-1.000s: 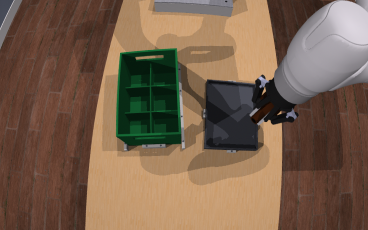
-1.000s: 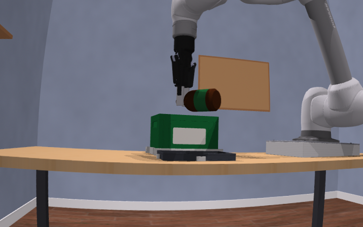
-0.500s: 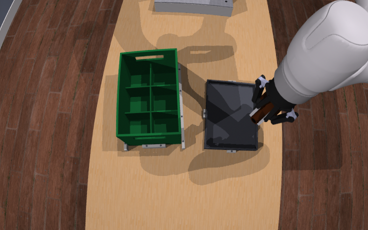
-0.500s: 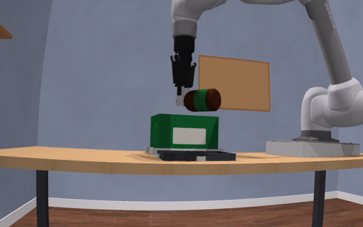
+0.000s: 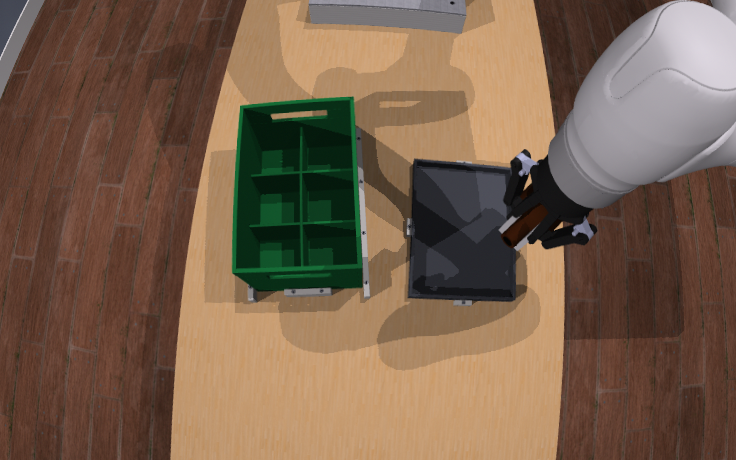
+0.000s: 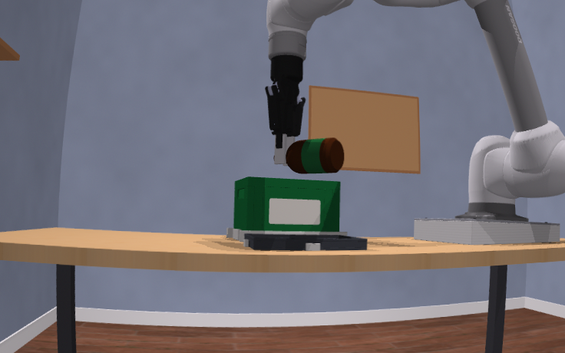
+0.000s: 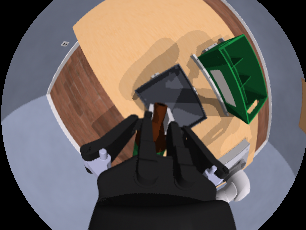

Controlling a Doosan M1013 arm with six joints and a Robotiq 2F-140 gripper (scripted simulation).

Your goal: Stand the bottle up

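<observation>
My gripper is now 4 cm past the brown bottle, 4 cm to the right of it and 2 cm above it. Also, from my hand: dark tray: 6 cm behind, 4 cm to the right, 21 cm below; then green crate: 9 cm behind, 32 cm to the right, 14 cm below.
</observation>
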